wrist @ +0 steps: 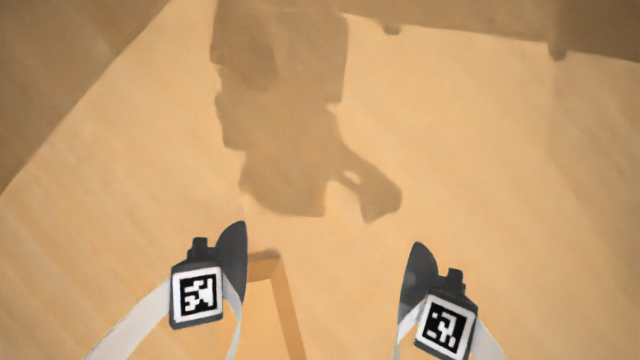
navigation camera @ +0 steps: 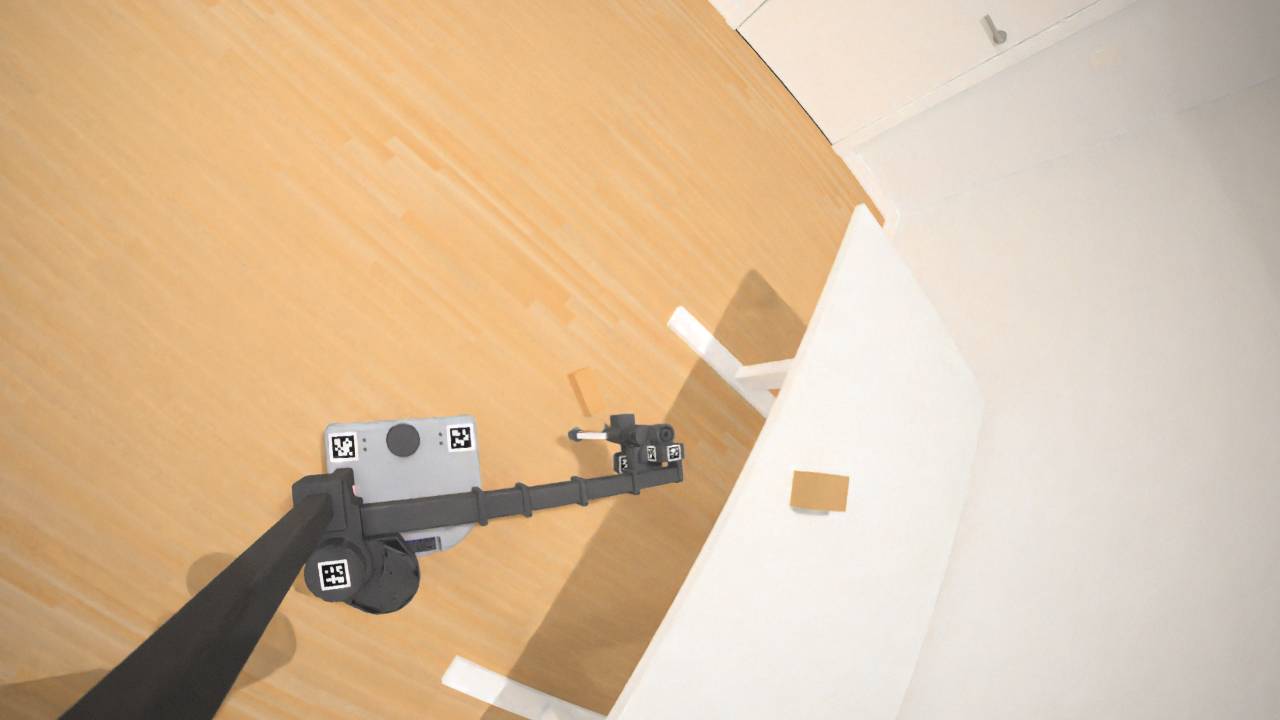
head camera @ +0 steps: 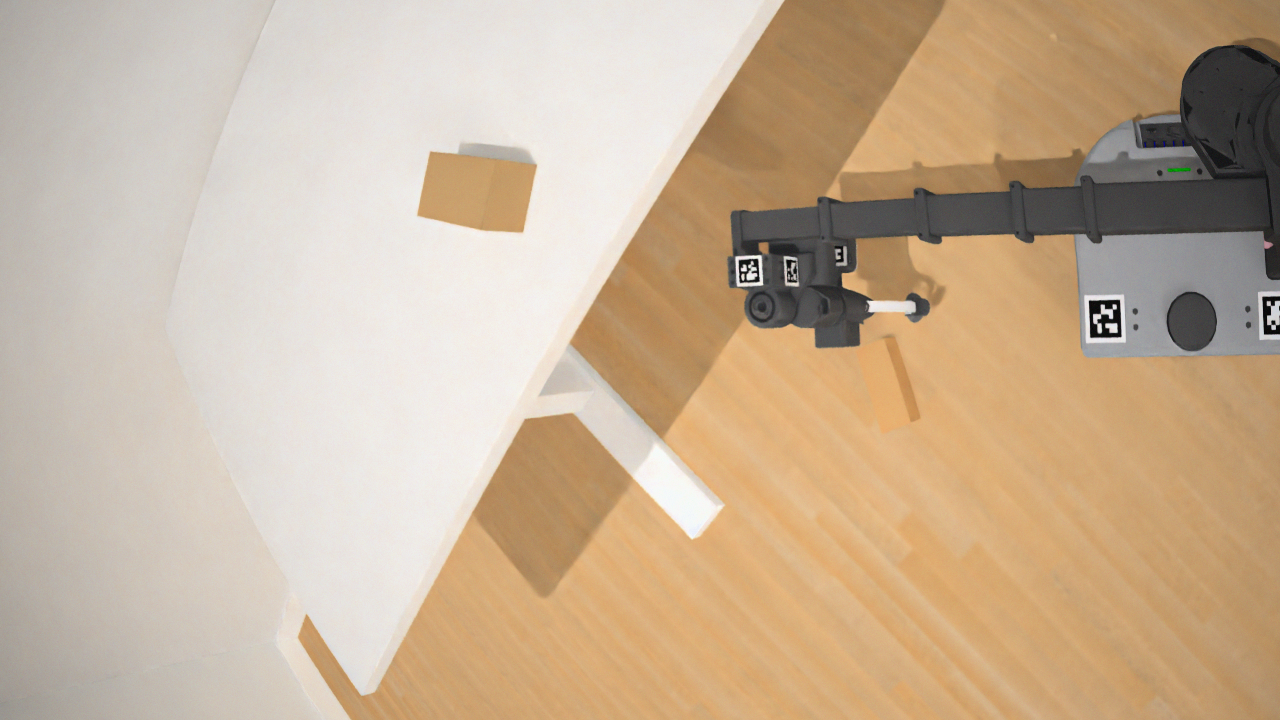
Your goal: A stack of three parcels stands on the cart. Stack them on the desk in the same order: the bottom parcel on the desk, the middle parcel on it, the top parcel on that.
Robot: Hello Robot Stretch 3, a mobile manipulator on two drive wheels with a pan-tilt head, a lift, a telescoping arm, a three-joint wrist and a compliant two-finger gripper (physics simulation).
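Frame: origin at the robot's base, x ahead, y right, z down, level; centimetres.
Where they show: gripper, fingertip midpoint: point(wrist: 325, 260) point(navigation camera: 588, 432); robot's base, origin of the base link: point(navigation camera: 402, 438) point(head camera: 1188, 318).
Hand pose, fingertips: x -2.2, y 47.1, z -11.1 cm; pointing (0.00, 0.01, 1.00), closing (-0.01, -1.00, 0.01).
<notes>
Each offset is from my fingertips to the top centre of the thing. Level surfaces: height alone.
One tan parcel @(dx -10.7, dy +13.2, dz -65.9 cm) point(head camera: 456, 189) point(navigation camera: 819, 491) stands on the white desk @(dz -60.9 cm) point(head camera: 358, 358) point(navigation camera: 805, 591). Another tan parcel @(dx +11.0, dy +4.2, dz +5.9 cm) point(head camera: 886, 389) point(navigation camera: 586, 392) point(wrist: 260, 325) lies on the wooden floor in front of the desk. My gripper point(head camera: 917, 307) point(navigation camera: 575, 435) point(wrist: 325, 260) is open, with its fingers wide apart and no parcel between them. It is over the floor beside one end of that parcel. In the wrist view the left finger covers part of the parcel, and its lower end runs out of the frame. A third parcel and the cart do not show in these views.
My grey base point(head camera: 1136, 268) point(navigation camera: 402, 479) stands right of the floor parcel in the head view. A white desk leg point(head camera: 644, 456) point(navigation camera: 707, 342) reaches out over the floor, and another desk leg point(navigation camera: 483, 682) shows in the navigation view. Pale walls stand behind the desk.
</notes>
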